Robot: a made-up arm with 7 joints. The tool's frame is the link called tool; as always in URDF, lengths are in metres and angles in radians. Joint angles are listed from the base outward. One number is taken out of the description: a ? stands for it. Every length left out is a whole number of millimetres.
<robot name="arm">
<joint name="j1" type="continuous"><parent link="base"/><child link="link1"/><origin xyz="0.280 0.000 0.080" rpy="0.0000 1.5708 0.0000"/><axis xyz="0 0 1"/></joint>
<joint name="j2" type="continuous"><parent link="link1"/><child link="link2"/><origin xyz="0.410 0.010 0.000" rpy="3.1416 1.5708 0.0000"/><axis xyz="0 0 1"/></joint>
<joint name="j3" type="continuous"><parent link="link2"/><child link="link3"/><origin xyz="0.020 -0.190 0.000" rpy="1.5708 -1.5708 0.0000"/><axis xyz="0 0 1"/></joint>
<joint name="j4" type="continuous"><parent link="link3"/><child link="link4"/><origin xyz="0.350 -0.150 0.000" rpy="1.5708 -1.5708 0.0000"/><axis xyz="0 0 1"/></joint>
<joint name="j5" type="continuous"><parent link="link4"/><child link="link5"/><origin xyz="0.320 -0.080 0.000" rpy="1.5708 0.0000 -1.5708"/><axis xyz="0 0 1"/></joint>
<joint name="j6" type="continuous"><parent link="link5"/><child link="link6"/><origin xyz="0.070 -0.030 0.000" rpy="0.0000 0.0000 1.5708"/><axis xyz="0 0 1"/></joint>
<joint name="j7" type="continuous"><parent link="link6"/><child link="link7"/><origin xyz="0.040 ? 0.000" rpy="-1.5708 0.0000 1.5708"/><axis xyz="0 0 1"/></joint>
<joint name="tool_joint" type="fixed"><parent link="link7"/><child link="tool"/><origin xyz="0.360 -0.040 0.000" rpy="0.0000 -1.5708 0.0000"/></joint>
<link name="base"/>
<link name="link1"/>
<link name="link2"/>
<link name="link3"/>
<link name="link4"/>
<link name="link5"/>
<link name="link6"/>
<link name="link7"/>
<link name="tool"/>
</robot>
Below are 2 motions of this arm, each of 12 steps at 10 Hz.
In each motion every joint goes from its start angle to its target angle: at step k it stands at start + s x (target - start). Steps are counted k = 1, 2, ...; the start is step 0. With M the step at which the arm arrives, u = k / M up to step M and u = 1 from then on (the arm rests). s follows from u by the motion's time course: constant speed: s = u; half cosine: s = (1 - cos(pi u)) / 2; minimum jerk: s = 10 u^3 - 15 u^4 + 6 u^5.
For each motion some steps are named. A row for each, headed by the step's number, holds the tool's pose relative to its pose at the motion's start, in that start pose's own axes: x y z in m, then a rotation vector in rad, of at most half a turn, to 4 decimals.
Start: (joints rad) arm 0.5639 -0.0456 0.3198 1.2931 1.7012 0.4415 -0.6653
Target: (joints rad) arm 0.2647 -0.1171 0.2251 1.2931 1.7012 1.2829 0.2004
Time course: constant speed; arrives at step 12
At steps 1, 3, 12:
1: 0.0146 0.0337 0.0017 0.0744 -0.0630 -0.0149
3: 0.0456 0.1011 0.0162 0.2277 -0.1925 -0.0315
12: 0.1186 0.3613 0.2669 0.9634 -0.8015 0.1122

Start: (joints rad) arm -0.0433 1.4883 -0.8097 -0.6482 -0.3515 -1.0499 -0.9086
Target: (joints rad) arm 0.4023 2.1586 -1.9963 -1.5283 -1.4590 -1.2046 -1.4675
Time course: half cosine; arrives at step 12
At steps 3, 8, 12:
3: 0.0064 -0.0445 -0.1394 -0.2665 -0.1558 0.1628
8: 0.2922 -0.3555 -0.3933 -1.8181 -0.5088 0.5260
12: 0.4187 -0.4139 -0.3753 -2.5761 -0.4168 0.4162

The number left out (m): 0.030
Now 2 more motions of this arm.
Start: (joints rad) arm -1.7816 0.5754 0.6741 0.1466 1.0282 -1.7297 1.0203
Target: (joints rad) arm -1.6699 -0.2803 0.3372 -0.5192 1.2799 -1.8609 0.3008
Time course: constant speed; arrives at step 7
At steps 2, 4, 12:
2: -0.0387 0.1189 0.1128 0.1895 -0.0184 0.1547
4: -0.0631 0.1947 0.2337 0.3691 -0.1014 0.3015
12: -0.0680 0.2497 0.4047 0.6180 -0.3369 0.4574

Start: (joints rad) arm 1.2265 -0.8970 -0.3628 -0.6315 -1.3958 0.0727 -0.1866
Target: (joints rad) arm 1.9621 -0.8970 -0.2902 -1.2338 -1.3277 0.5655 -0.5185
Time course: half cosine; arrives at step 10
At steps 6, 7, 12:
6: -0.1419 0.0784 0.2689 0.4171 -0.2551 0.3866
7: -0.1630 0.0801 0.3355 0.5380 -0.3120 0.4211
12: -0.1878 0.0694 0.4362 0.7323 -0.3863 0.4385

